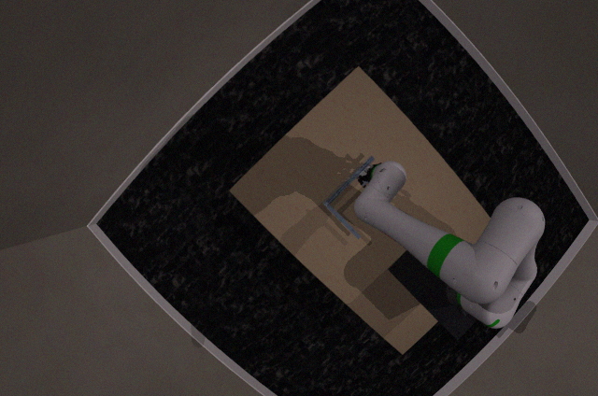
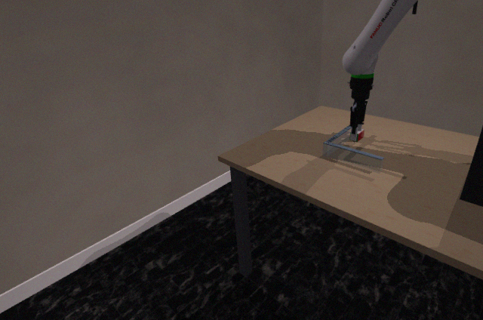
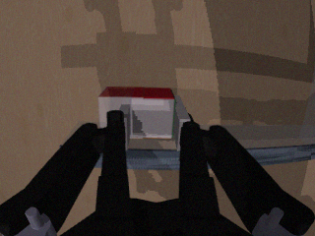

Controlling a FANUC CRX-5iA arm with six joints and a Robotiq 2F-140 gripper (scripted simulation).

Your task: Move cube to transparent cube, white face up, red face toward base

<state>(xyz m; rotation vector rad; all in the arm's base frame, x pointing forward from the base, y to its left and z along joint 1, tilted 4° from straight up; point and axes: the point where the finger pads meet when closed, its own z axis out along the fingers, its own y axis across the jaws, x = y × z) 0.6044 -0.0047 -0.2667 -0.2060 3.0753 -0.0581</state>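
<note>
The cube is 20 mm below my hand. Round my hand: bar: 80 mm to the left, 20 mm ahead, 10 mm above.
</note>
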